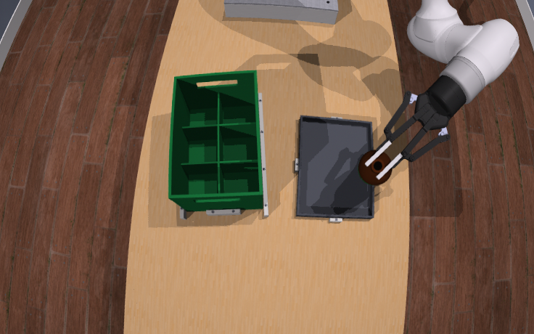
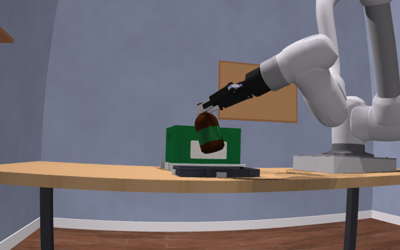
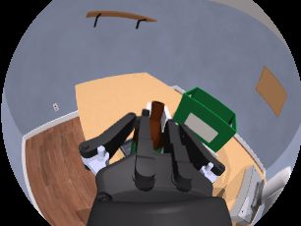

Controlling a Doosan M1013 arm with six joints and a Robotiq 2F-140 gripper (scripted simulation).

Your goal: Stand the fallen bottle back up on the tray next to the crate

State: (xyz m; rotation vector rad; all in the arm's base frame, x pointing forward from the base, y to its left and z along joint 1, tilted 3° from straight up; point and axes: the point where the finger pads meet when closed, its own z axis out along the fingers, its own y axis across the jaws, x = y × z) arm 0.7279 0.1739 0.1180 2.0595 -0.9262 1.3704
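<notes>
The brown bottle is 6 cm below my hand. Also, from my hand: dark tray 20 cm below, 5 cm to the right, 4 cm behind; green crate 33 cm to the right, 13 cm below, 7 cm behind.
</notes>
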